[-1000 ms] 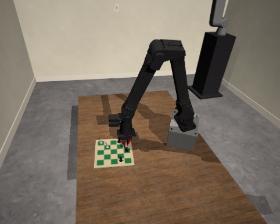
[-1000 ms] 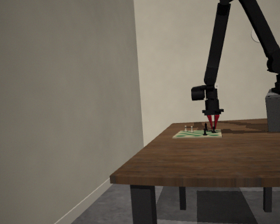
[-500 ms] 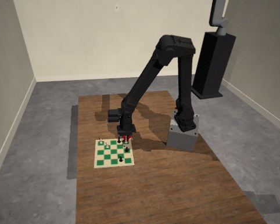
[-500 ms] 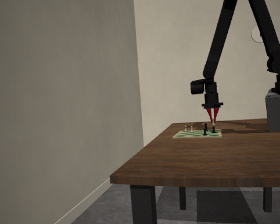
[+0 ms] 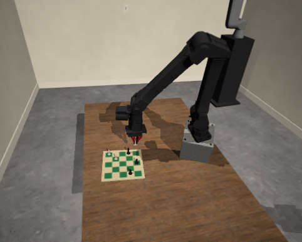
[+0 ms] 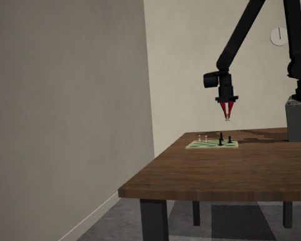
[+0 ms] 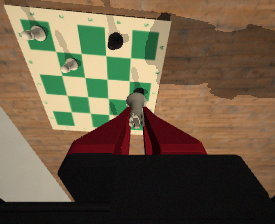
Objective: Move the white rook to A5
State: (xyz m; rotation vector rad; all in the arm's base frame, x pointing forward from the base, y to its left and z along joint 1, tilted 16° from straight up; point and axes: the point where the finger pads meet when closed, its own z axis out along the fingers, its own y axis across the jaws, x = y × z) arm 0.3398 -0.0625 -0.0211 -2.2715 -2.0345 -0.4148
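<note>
Now: the chessboard 7 cm ahead of my hand, 2 cm to the left of it and 12 cm below it. Round my hand: white rook: right at my hand.
</note>
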